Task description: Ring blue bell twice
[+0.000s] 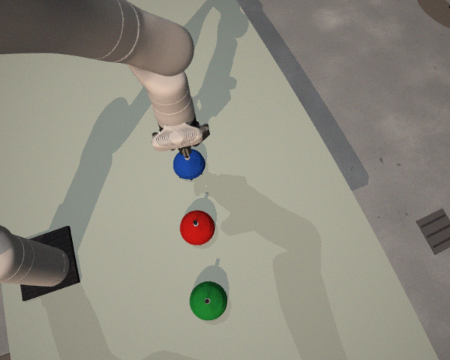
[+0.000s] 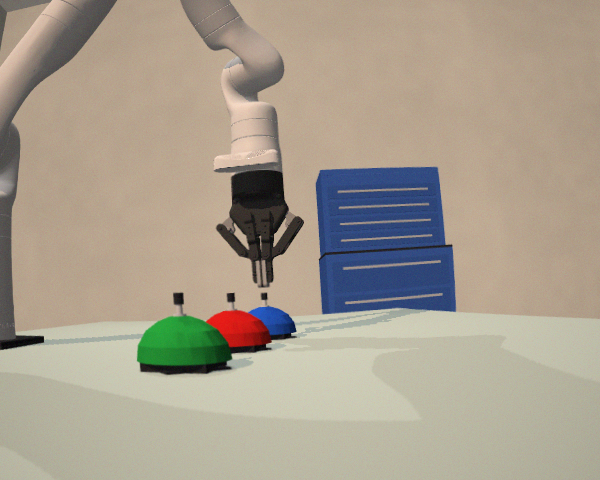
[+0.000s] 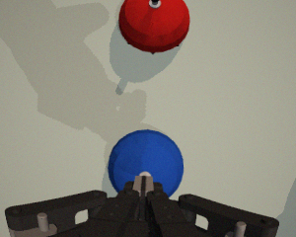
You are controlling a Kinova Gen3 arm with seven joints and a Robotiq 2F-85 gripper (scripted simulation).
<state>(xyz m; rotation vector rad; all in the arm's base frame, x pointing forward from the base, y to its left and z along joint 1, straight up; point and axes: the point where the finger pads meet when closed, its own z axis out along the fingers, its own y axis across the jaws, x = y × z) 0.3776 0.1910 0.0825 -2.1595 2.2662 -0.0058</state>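
The blue bell is 5 cm below my hand. Also, from my hand: red bell 1 cm behind, 17 cm to the right, 5 cm below; green bell 2 cm behind, 34 cm to the right, 5 cm below.
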